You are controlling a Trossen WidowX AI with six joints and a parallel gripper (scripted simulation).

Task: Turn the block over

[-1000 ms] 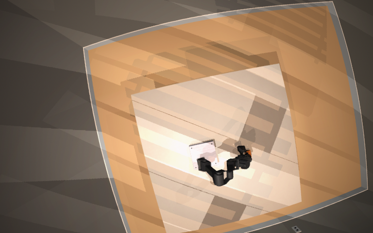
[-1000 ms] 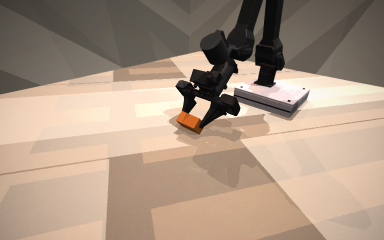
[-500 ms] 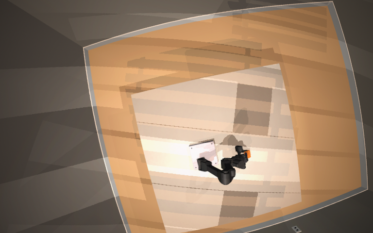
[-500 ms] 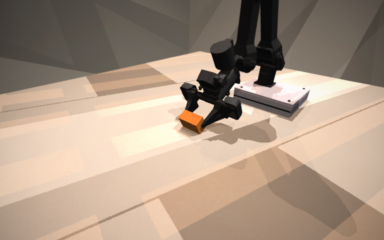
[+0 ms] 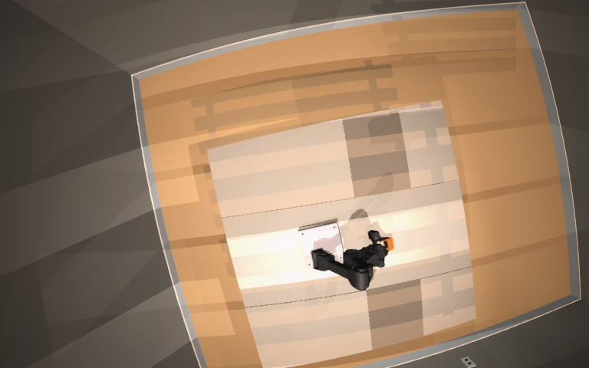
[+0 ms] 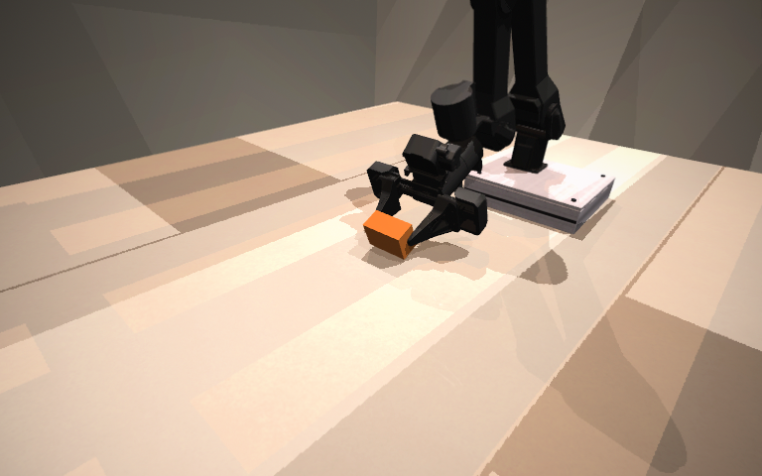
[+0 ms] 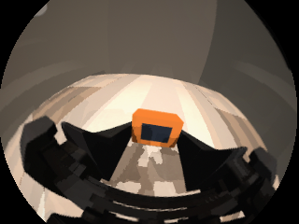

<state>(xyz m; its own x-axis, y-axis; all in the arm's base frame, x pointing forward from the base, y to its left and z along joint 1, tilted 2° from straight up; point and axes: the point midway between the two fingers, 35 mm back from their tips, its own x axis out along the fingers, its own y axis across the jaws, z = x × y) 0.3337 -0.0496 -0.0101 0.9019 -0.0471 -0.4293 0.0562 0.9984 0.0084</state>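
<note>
Right now the orange block is 1 cm behind my gripper tip.
</note>
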